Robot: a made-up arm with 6 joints.
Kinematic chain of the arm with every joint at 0, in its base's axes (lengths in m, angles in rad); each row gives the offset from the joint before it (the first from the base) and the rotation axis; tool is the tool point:
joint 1: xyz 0 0 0.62 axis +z
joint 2: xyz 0.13 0 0 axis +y
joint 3: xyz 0 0 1.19 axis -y
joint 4: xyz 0 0 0.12 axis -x
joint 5: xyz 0.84 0 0 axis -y
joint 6: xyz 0.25 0 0 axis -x
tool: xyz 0 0 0
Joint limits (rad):
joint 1: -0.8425..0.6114
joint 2: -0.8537..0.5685
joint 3: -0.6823..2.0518
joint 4: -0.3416..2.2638
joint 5: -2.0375..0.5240
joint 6: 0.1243..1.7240
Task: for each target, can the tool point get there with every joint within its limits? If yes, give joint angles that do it. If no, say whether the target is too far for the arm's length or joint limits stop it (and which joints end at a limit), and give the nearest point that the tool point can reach.
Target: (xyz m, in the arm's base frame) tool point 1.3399 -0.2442 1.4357
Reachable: yes | joints -0.0046 0.3661 -0.0459 1.2602 -1.5804 1.5748
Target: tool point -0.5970 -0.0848 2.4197
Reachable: yes | joints -0.2239 -0.5832 0.7471 2.0393 -1.8373 1.2087
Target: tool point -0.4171 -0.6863 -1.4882
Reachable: no: joint limits stop it (at a limit: joint 1, joint 2, joint 3) | nearest point 0.6526 -0.8411 0.6403 | short by 2.387 m
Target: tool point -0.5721 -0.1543 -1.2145
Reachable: no: joint limits stop it (at a limit: joint 1, joint 2, joint 3) | nearest point 0.6345 -0.7889 0.6610 | short by 2.319 m
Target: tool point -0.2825 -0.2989 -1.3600
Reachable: no: joint limits stop it (at a limit: joint 1, joint 2, joint 3) | nearest point 0.6608 -0.8020 0.6427 | short by 2.270 m
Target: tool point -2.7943 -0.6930 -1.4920
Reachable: no: too far | nearest point -1.6621 -0.4122 1.3435 | short by 3.066 m
